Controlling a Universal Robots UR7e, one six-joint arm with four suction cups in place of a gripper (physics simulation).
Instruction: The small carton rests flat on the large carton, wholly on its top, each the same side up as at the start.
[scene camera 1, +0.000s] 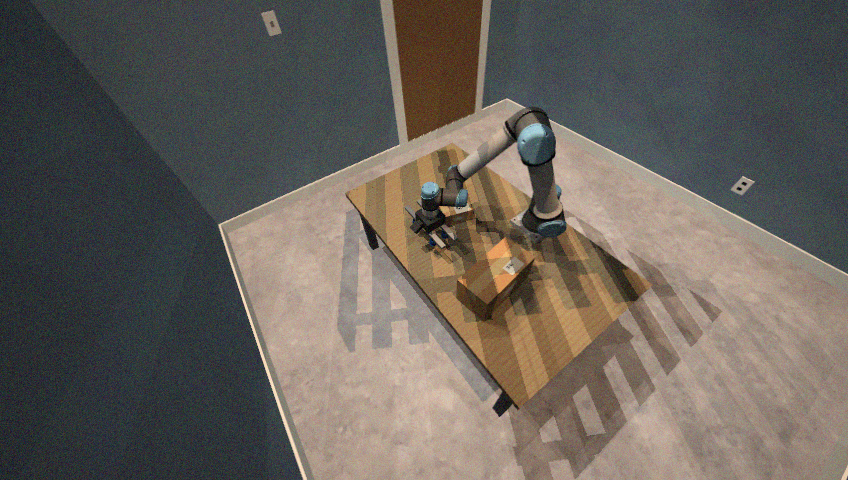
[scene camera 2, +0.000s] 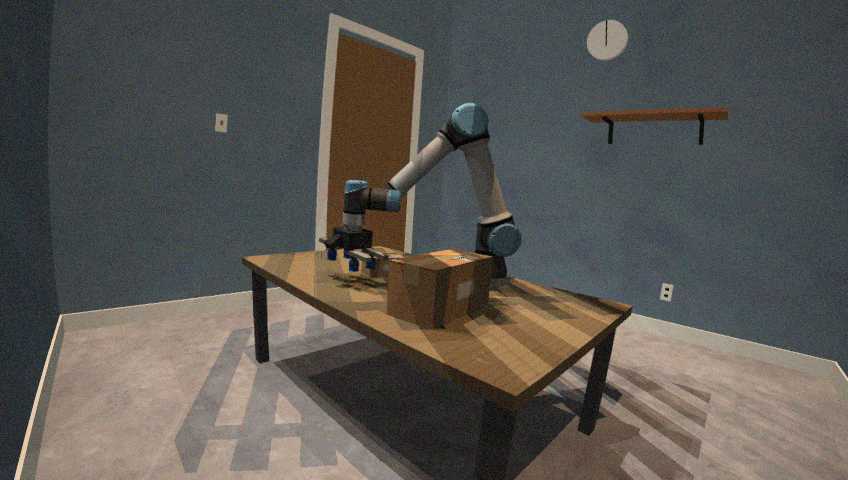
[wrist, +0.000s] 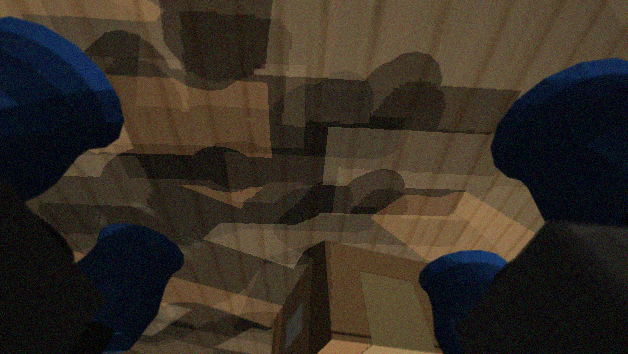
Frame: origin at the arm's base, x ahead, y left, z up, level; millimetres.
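Seen in the pictures: hand at its tool point: (scene camera 2: 350, 263) (wrist: 303, 205).
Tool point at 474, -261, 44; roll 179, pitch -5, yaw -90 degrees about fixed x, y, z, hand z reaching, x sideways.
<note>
Offsets run from my tool point to a thing's top centre, as dx, dy, dz. Level surfaces: height alone.
The small carton {-194, -44, +5} (scene camera 1: 462, 215) (scene camera 2: 378, 270) (wrist: 347, 300) stands on the table, partly hidden by the gripper in both scene views. In the wrist view, two of its side faces show at the bottom edge, with a strip of tape on one. The large brown carton {-48, +390, +84} (scene camera 1: 489, 277) (scene camera 2: 413, 292) stands upright apart from it, with a white label on its flat top. My gripper (scene camera 1: 439, 238) (scene camera 2: 351, 259) (wrist: 305, 195) is open: its four blue cups hang low above the table beside the small carton, with nothing seen attached to them.
The wooden table {dz -68} (scene camera 1: 565, 333) (scene camera 2: 505, 368) carries both cartons and the arm's base (scene camera 1: 544, 223) (scene camera 2: 496, 264), which is near the back edge, behind the large carton. Striped shadows cross the table top. The arm reaches over from the base to the small carton's side.
</note>
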